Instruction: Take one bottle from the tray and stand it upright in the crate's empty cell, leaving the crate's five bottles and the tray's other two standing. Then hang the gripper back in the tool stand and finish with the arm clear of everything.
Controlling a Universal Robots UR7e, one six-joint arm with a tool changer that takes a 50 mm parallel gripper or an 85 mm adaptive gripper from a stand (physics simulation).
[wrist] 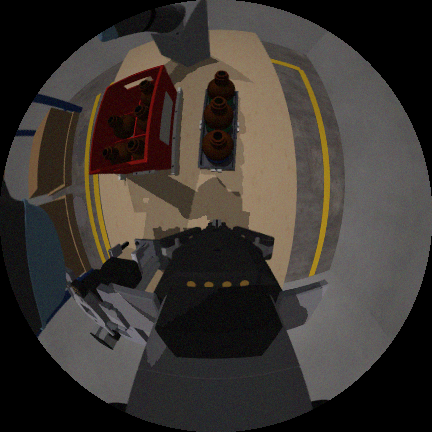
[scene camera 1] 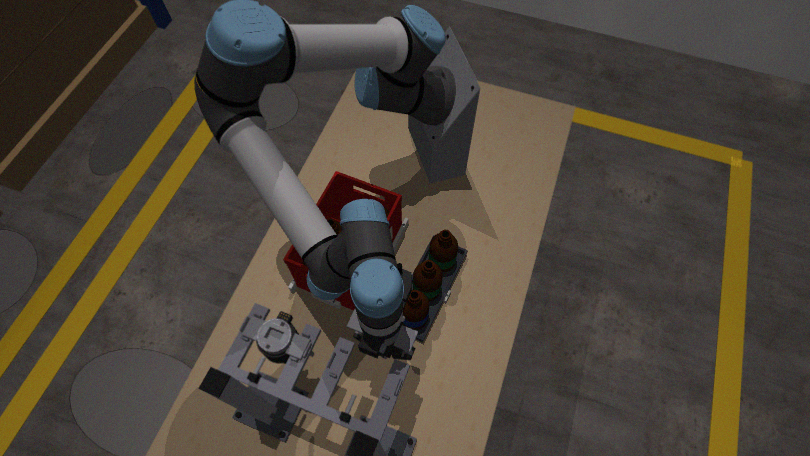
Labels:
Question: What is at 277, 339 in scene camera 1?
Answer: A gripper.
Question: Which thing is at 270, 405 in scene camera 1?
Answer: A tool stand.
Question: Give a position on a gripper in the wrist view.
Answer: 126, 272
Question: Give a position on a gripper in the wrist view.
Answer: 216, 256

